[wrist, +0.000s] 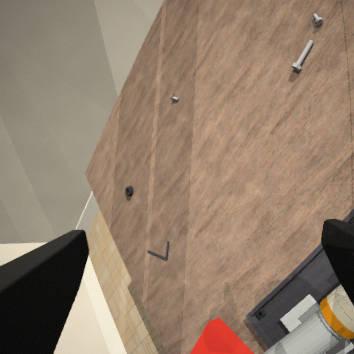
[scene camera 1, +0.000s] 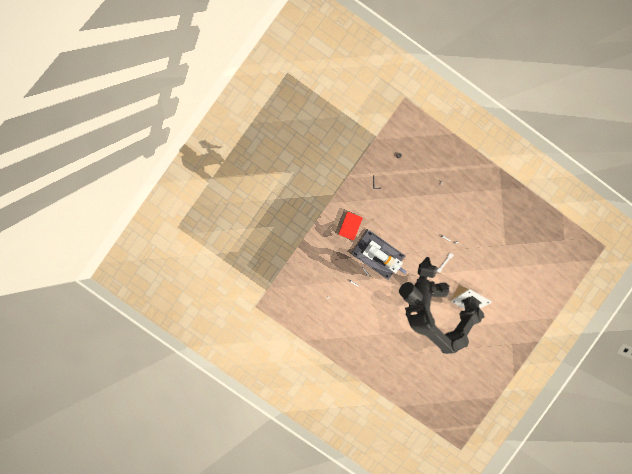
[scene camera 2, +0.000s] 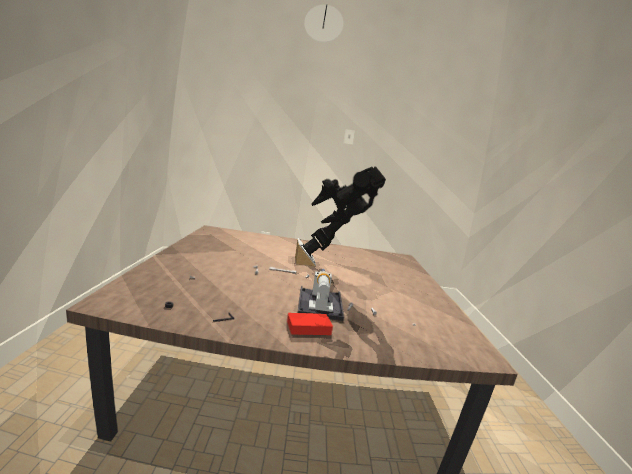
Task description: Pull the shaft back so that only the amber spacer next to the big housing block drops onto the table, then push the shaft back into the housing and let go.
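Where they show: gripper, fingertip midpoint: (wrist: 205, 236) (scene camera 1: 426, 264) (scene camera 2: 316, 214); arm's base at its link origin: (scene camera 1: 471, 301) (scene camera 2: 306, 250).
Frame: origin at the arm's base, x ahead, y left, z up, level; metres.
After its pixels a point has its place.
Observation:
A dark base tray (scene camera 1: 385, 243) (scene camera 2: 304, 301) (wrist: 310, 284) carries pale grey and white blocks with a thick pale cylinder lying between them. An amber spacer (scene camera 1: 389, 259) @[x 0.465, y 0.069, z 0.045 m] (wrist: 331, 319) @[x 0.465, y 0.071, z 0.045 m] rings this row near its end toward the arm; it also shows in the second scene view (scene camera 2: 323, 276) @[x 0.467, y 0.071, z 0.043 m]. A thin blue-grey stub (scene camera 1: 403, 270) @[x 0.375, y 0.072, z 0.031 m] sticks out past the end block. I cannot clearly tell the shaft's parts from the housing. My gripper (scene camera 1: 434, 278) (scene camera 2: 317, 213) @[x 0.390, y 0.017, z 0.240 m] (wrist: 205, 236) @[x 0.390, y 0.017, z 0.240 m] is open and empty, high above the table, off the stub end of the tray and apart from it.
A red block (scene camera 1: 350, 226) @[x 0.696, y 0.042, z -0.026 m] (scene camera 2: 309, 324) @[x 0.730, y 0.039, z -0.026 m] (wrist: 217, 340) @[x 0.674, y 0.004, z -0.026 m] lies beside the tray's far end. A black hex key (scene camera 1: 374, 183) @[x 0.720, y -0.207, z -0.053 m] (scene camera 2: 223, 318) @[x 0.728, y -0.211, z -0.053 m] (wrist: 162, 254) @[x 0.714, y -0.199, z -0.054 m], a dark nut (scene camera 1: 398, 155) @[x 0.708, y -0.387, z -0.049 m] (scene camera 2: 168, 305) @[x 0.711, y -0.390, z -0.048 m] (wrist: 129, 191) @[x 0.695, y -0.383, z -0.047 m] and several bolts lie scattered. An angled plate (scene camera 2: 302, 257) @[x 0.066, y -0.014, z -0.020 m] stands by the arm's base.

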